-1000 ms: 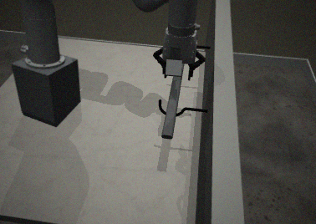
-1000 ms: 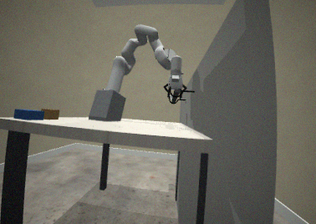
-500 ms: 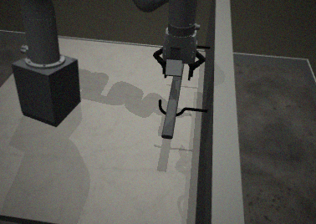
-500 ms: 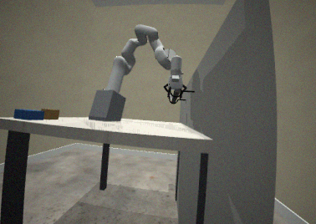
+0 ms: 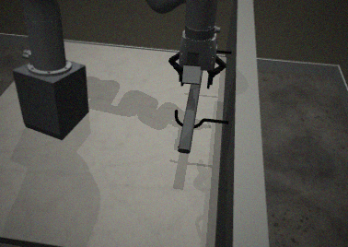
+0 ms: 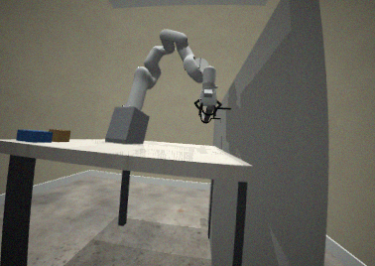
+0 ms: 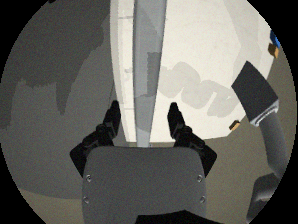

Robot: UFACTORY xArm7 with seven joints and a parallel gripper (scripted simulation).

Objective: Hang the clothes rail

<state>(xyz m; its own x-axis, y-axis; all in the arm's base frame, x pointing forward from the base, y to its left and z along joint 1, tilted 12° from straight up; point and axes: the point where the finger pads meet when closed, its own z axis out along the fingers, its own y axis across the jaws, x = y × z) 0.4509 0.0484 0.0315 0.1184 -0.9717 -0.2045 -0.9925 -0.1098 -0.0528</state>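
Right now the clothes rail is 2 cm below my hand. From my hand the other things lie so: wall panel (12 cm ahead, 1 cm to the left, 41 cm below); then brown block (59 cm behind, 37 cm to the right, 17 cm below); then blue block (59 cm behind, 45 cm to the right, 18 cm below).
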